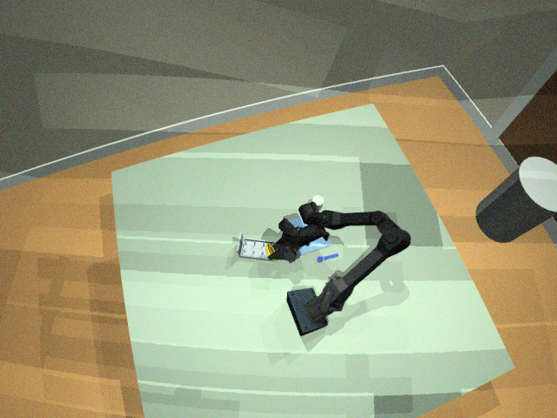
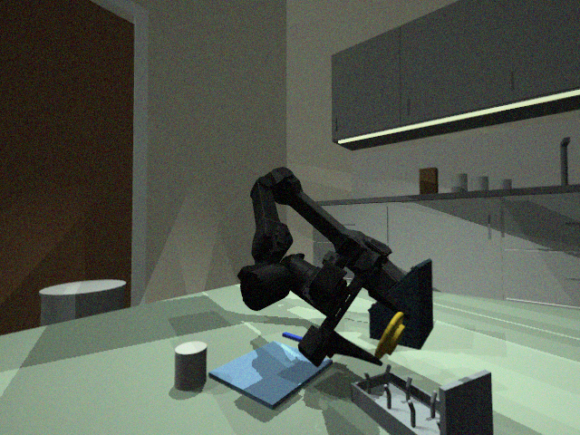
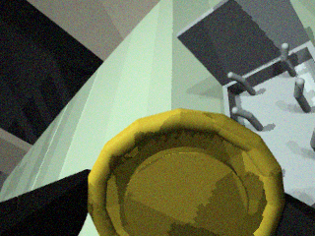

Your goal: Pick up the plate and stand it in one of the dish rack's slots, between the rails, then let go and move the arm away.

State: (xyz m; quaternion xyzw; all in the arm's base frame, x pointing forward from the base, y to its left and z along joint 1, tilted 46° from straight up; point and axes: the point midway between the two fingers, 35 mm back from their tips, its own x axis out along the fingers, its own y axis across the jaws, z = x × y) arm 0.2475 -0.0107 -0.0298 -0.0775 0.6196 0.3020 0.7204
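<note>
Now: gripper tip 50 mm short of the grey dish rack, 30 mm to the right of it and 50 mm above it. The rest, counted from my gripper tip: yellow plate 10 mm to the right; then blue mat 30 mm ahead, 180 mm to the right, 70 mm below; then blue spoon 80 mm behind, 190 mm to the right, 70 mm below.
</note>
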